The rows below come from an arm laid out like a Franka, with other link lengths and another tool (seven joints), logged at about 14 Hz.
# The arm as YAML. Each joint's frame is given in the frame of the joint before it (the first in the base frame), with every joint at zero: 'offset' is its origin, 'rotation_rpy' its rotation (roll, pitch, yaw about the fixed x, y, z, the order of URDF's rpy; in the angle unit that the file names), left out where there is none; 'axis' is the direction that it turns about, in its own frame. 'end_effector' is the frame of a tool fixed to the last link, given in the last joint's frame.
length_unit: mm
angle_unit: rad
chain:
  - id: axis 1
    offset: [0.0, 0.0, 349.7]
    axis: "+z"
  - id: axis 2
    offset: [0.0, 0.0, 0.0]
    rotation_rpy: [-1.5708, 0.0, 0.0]
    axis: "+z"
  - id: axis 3
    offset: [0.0, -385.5, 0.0]
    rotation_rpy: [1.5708, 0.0, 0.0]
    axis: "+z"
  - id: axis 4
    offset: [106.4, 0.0, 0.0]
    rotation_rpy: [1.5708, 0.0, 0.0]
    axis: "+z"
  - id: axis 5
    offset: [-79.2, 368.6, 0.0]
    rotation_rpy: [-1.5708, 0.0, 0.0]
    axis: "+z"
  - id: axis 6
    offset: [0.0, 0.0, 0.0]
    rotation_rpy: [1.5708, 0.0, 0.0]
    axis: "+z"
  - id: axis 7
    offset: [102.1, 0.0, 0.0]
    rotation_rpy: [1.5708, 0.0, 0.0]
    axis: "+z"
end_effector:
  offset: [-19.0, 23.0, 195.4]
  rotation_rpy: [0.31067, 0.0, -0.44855]
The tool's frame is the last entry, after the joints.
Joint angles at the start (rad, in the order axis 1, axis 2, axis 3, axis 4, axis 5, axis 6, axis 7):
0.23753, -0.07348, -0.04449, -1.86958, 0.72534, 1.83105, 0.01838
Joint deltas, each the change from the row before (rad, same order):
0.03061, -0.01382, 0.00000, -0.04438, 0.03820, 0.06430, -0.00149
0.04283, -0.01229, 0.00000, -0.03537, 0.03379, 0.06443, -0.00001
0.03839, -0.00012, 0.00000, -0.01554, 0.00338, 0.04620, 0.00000
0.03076, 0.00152, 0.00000, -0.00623, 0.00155, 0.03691, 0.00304
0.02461, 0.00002, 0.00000, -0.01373, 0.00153, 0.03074, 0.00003
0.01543, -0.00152, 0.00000, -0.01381, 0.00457, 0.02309, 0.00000
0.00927, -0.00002, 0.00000, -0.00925, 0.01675, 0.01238, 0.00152
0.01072, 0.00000, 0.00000, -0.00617, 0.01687, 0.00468, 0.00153
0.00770, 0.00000, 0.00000, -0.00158, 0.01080, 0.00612, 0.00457
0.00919, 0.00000, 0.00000, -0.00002, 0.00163, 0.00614, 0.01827
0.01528, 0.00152, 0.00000, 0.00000, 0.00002, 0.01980, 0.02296
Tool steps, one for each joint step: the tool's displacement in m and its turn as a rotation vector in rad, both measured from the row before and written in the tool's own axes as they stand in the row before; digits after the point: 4 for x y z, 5 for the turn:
-0.0002, -0.0036, 0.0169, 0.01875, 0.03265, -0.00374
0.0001, -0.0083, 0.0199, 0.01589, 0.02526, -0.01260
0.0008, -0.0045, 0.0168, -0.00468, 0.00234, -0.01786
0.0021, -0.0052, 0.0125, -0.00459, 0.00467, -0.01573
-0.0013, -0.0018, 0.0113, -0.00386, 0.00022, -0.00883
-0.0019, -0.0003, 0.0074, -0.00129, 0.00321, -0.00229
-0.0013, -0.0010, 0.0058, 0.01055, 0.00701, 0.00735
-0.0019, -0.0029, 0.0066, 0.01429, 0.00086, 0.00654
0.0000, -0.0028, 0.0039, 0.00824, 0.00490, 0.00448
-0.0002, -0.0032, 0.0039, 0.00172, 0.00416, 0.01199
0.0012, -0.0037, 0.0057, -0.00303, 0.01103, 0.01034

